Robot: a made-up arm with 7 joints.
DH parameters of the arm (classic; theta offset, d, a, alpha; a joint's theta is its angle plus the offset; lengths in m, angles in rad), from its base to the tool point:
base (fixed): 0 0 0 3.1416
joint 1: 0 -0.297 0 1.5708
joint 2: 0 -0.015 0 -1.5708
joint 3: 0 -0.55 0 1.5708
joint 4: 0 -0.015 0 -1.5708
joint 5: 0 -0.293 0 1.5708
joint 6: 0 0 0 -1.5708
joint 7: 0 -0.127 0 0
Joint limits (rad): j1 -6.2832..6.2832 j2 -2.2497..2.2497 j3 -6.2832..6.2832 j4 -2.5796..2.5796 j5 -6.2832..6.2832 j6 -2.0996..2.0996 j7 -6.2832..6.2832
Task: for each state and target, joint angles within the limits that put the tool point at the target. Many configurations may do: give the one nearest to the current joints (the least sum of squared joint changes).
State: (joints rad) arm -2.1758 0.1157 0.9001 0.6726 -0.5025 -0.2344 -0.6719
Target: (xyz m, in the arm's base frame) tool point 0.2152 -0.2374 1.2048
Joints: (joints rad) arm -1.9753 -0.3499 0.9311 0.2890 -0.4900 -0.2885 -0.6719
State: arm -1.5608 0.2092 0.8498 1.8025 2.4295 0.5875 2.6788
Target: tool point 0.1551 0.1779 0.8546
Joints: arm -1.6878 -0.4005 0.2775 1.9442 2.4955 0.5373 2.6788
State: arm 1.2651 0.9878 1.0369 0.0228 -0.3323 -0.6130 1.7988
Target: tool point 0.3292 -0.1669 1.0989
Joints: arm 0.9851 0.5704 1.0481 -0.4748 -0.3053 -0.8105 1.7988
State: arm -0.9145 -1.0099 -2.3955 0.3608 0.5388 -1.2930 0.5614
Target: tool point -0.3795 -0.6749 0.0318
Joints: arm -1.1045 -1.6697 -2.4719 0.9209 0.8075 -1.5879 0.5614
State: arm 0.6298 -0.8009 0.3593 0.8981 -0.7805 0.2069 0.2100
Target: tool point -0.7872 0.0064 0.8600
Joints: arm 0.0823 -1.0048 0.4250 0.1659 -0.7796 -0.0232 0.2100
